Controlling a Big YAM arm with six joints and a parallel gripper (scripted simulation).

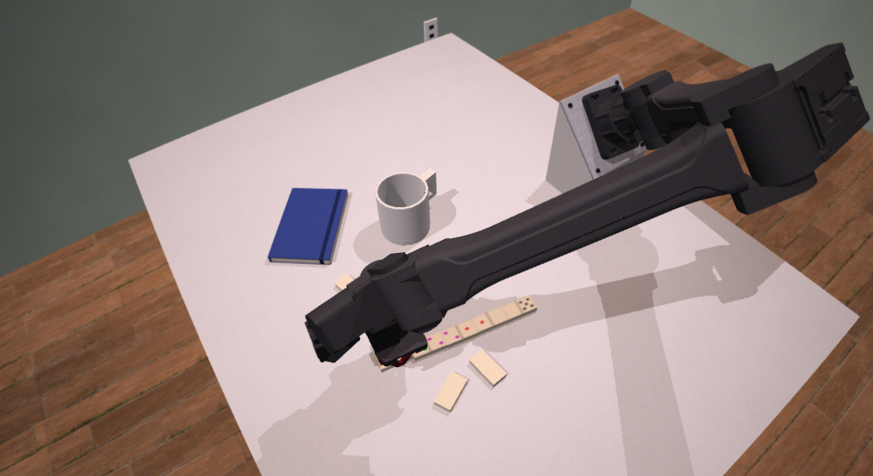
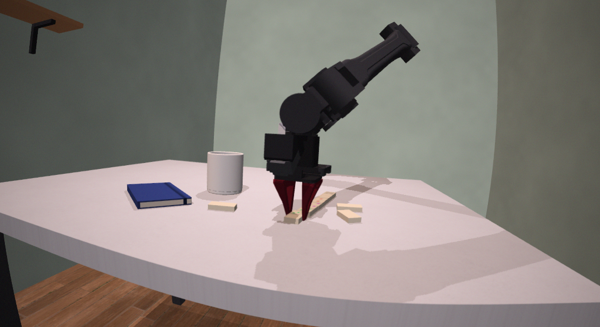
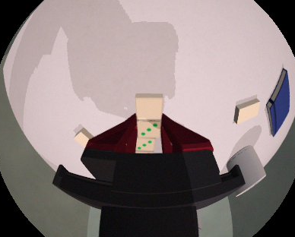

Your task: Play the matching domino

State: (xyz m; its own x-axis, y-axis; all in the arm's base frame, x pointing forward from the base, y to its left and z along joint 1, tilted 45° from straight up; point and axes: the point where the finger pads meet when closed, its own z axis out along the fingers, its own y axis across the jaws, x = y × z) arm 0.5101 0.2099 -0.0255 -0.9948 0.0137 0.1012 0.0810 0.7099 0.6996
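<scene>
Now: hand right at the domino. Round my hand: white mug: 22 cm to the right, 14 cm behind, 3 cm above; then blue notebook: 32 cm to the right, 1 cm ahead.
</scene>
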